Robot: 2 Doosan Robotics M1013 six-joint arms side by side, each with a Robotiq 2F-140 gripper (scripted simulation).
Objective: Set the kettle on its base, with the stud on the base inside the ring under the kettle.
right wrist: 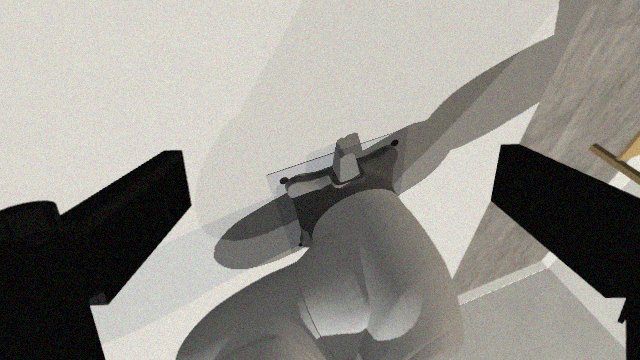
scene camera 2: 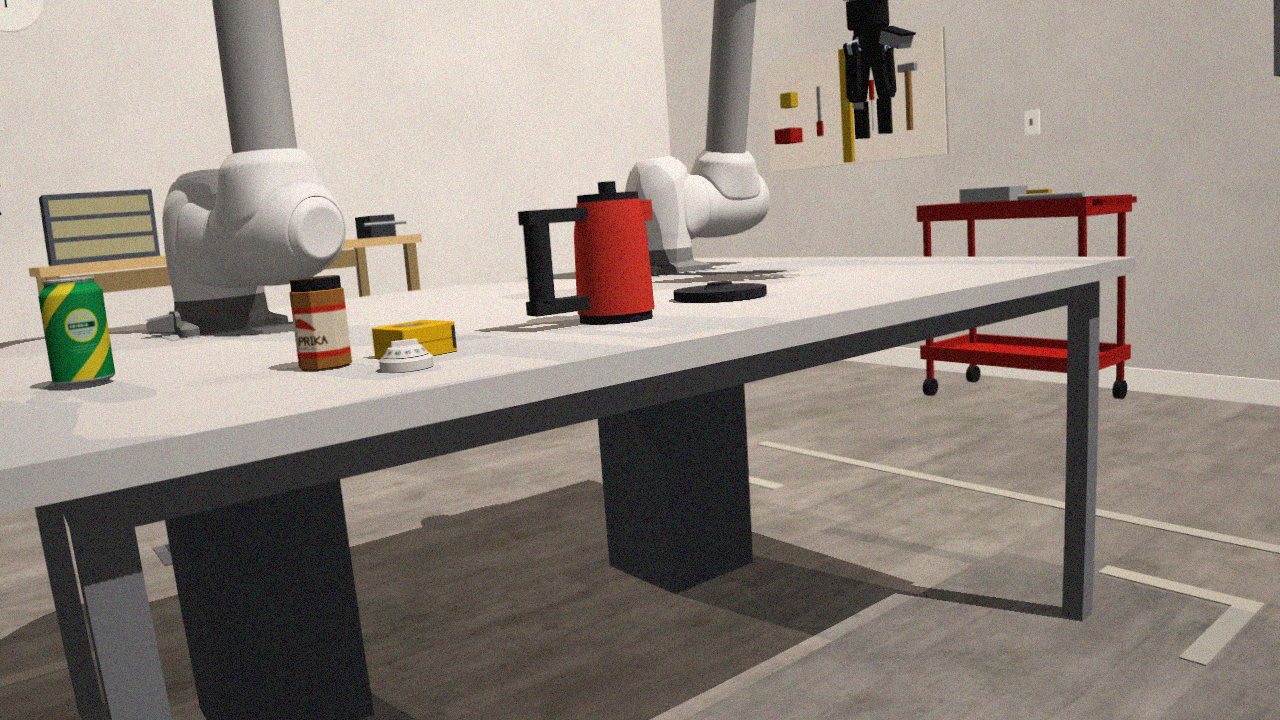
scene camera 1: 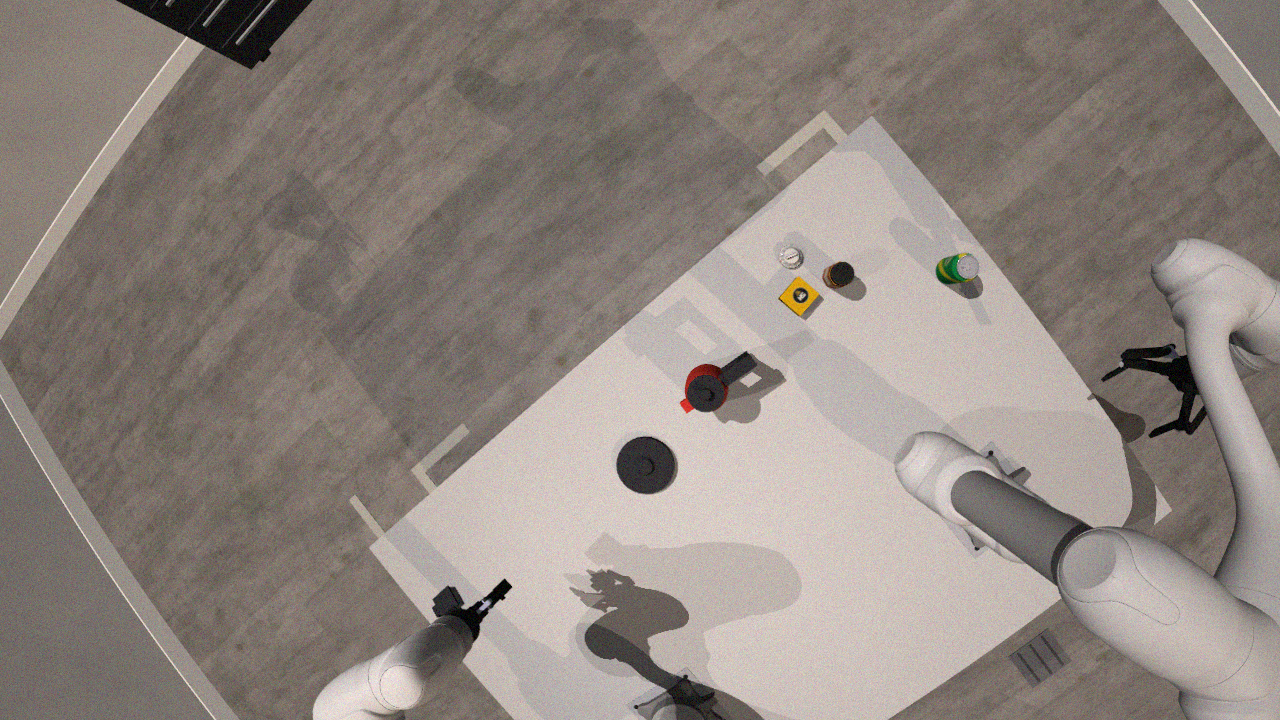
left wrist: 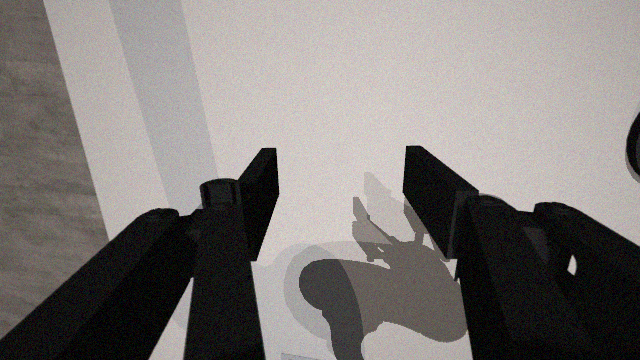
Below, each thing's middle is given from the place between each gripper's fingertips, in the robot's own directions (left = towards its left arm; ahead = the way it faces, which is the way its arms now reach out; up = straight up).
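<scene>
My left hand [scene camera 2: 874, 135] is 19 cm above the red kettle [scene camera 2: 613, 276], 69 cm to the left of it and 5 cm short of it. Counted from my left hand, the round black base [scene camera 1: 645, 465] is far below, a touch behind and far to the right. The yellow box [scene camera 2: 438, 337] is well below my left hand, a little ahead of it and far to the right of it, while the white dial timer [scene camera 2: 408, 355] is far below that hand, a fair way ahead of it and far to the right of it.
From my right hand [scene camera 1: 1128, 405], the paprika jar [scene camera 2: 318, 307] is a fair way below, far ahead and far to the left. The yellow box is a good way below my right hand, far ahead of it and far to the left of it, and the white dial timer is likewise a fair way below my right hand, far ahead of it and far to the left of it. As for the red kettle, it is 150 mm below my right hand, 590 mm ahead of it and 660 mm to the left of it.
</scene>
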